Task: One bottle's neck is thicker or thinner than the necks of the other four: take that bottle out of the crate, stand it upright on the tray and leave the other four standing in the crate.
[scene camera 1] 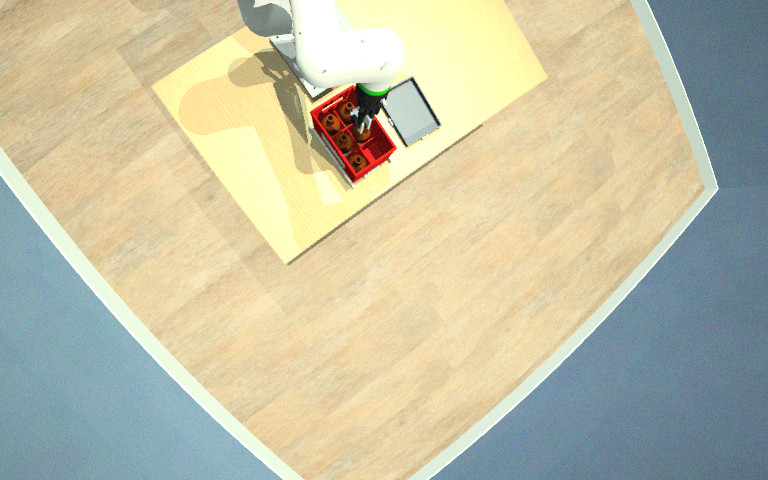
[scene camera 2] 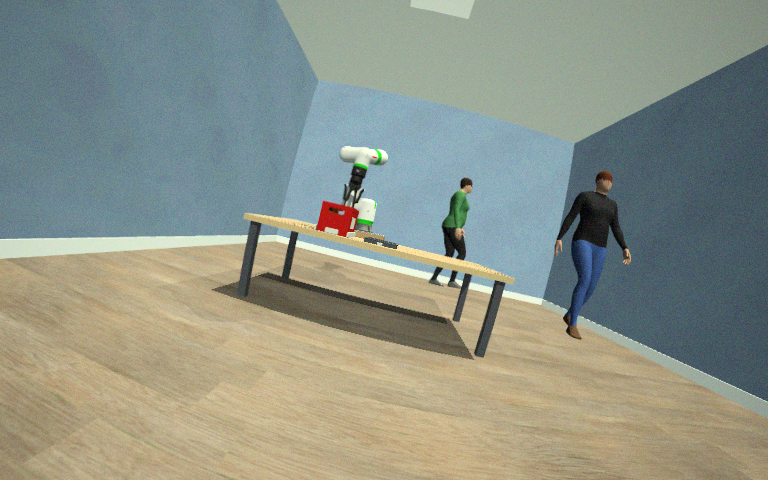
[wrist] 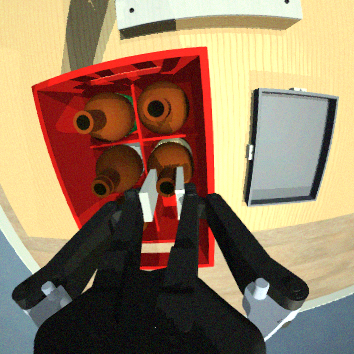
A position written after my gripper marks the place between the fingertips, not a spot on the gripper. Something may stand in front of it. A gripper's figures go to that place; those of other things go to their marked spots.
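Distance from the lens: my gripper (wrist: 167, 178), 21 cm from the lens; a grey tray (wrist: 292, 129), 41 cm from the lens.
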